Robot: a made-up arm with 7 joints.
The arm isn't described. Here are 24 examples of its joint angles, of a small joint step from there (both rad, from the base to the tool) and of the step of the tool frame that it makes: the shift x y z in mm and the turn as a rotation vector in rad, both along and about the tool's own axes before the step.
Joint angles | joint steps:
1: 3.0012 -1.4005 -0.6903 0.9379 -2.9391 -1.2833 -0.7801 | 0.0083 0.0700 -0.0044 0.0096 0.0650 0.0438 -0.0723
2: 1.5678 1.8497 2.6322 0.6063 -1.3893 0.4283 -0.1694 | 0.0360 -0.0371 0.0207 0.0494 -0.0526 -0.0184 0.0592
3: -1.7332 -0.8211 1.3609 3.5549 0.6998 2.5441 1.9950 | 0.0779 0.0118 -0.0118 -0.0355 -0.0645 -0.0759 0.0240
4: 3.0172 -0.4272 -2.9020 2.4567 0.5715 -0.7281 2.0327 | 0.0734 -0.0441 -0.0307 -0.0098 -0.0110 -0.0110 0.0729
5: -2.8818 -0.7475 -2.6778 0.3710 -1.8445 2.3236 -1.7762 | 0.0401 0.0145 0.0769 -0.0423 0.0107 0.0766 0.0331
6: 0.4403 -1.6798 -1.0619 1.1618 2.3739 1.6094 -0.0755 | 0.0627 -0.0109 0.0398 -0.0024 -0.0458 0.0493 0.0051
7: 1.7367 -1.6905 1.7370 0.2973 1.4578 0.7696 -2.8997 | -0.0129 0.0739 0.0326 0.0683 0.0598 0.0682 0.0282
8: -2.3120 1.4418 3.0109 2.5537 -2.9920 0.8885 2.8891 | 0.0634 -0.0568 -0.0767 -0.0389 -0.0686 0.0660 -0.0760
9: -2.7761 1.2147 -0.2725 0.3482 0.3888 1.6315 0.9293 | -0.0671 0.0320 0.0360 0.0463 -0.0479 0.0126 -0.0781
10: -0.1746 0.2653 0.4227 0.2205 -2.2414 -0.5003 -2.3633 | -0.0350 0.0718 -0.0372 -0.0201 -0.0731 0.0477 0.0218
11: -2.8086 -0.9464 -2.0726 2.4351 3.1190 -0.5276 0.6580 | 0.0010 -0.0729 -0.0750 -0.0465 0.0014 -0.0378 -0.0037
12: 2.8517 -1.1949 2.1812 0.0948 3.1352 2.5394 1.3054 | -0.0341 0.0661 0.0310 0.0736 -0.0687 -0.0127 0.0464
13: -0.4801 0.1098 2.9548 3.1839 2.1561 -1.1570 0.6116 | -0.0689 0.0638 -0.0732 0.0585 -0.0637 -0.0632 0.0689
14: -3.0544 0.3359 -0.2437 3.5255 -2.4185 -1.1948 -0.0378 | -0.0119 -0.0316 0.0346 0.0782 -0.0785 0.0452 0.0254
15: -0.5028 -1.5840 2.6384 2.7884 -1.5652 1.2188 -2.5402 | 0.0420 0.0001 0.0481 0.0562 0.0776 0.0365 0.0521
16: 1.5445 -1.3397 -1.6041 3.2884 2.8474 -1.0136 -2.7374 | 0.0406 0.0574 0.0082 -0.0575 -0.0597 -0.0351 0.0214
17: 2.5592 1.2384 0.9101 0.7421 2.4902 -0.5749 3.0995 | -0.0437 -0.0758 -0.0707 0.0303 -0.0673 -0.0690 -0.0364
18: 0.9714 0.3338 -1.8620 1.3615 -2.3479 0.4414 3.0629 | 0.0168 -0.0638 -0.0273 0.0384 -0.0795 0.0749 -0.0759
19: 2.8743 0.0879 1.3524 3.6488 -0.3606 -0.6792 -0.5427 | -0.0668 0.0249 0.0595 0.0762 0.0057 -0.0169 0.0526
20: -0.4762 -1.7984 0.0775 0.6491 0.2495 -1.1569 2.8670 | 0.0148 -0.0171 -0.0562 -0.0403 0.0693 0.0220 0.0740
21: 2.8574 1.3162 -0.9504 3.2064 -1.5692 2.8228 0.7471 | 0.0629 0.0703 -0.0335 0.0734 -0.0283 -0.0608 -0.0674
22: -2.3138 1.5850 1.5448 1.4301 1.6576 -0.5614 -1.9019 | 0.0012 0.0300 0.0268 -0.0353 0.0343 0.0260 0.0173
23: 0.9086 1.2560 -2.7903 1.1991 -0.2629 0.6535 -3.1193 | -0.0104 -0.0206 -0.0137 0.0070 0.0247 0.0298 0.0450
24: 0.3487 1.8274 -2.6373 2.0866 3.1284 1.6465 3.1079 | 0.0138 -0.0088 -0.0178 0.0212 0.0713 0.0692 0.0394
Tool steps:
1: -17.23 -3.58 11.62 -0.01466 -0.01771 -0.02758
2: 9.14 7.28 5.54 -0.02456 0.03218 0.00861
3: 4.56 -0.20 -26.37 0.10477 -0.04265 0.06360
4: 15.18 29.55 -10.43 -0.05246 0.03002 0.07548
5: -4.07 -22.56 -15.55 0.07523 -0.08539 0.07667
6: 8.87 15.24 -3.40 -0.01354 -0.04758 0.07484
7: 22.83 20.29 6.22 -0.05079 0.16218 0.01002
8: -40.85 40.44 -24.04 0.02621 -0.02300 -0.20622
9: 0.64 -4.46 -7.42 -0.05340 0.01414 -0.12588
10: 17.19 2.52 4.89 -0.04467 0.01313 0.04724
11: -1.98 -57.15 8.81 0.14485 0.04557 0.03441
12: 5.24 0.12 19.57 -0.07168 -0.03185 0.14912
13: -38.36 -42.02 -24.29 0.17839 -0.14245 0.08646
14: -22.71 5.44 -15.81 0.03960 -0.14029 -0.04772
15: -16.02 -15.85 -23.90 -0.07545 0.03327 0.15763
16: -31.24 -18.43 7.99 -0.03099 -0.10364 -0.06768
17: -19.69 27.78 -23.63 -0.12235 -0.04336 0.01860
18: 22.73 10.95 16.12 0.01166 0.09391 -0.08235
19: 9.76 23.13 -1.88 -0.06372 0.05998 0.01378
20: 11.09 -29.39 -3.13 0.11434 0.06556 0.09874
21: -7.91 34.42 -20.50 0.15131 0.07263 -0.00183
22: -13.85 -10.94 5.69 0.07107 -0.04498 0.04742
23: 3.83 -5.13 11.41 -0.00590 0.04949 0.07511
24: 8.90 21.35 9.92 -0.07236 0.08856 0.00538
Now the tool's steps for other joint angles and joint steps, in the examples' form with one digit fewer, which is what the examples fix.
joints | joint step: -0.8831 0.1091 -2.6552 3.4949 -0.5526 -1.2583 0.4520 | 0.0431 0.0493 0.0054 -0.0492 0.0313 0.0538 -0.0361
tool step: -3.8 12.7 16.5 -0.0932 -0.0180 -0.0058
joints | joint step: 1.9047 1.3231 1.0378 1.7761 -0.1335 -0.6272 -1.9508 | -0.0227 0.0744 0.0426 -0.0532 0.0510 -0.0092 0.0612
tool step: -14.3 -34.7 -2.2 0.0728 -0.0298 0.1863
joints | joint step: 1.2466 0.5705 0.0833 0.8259 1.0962 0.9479 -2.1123 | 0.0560 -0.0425 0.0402 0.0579 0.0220 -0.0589 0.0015
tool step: 41.9 3.3 1.5 -0.0620 -0.0182 -0.1204
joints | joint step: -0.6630 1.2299 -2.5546 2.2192 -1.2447 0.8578 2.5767 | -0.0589 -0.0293 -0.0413 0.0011 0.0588 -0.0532 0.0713
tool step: -16.6 20.9 13.0 -0.0178 -0.0174 0.0401
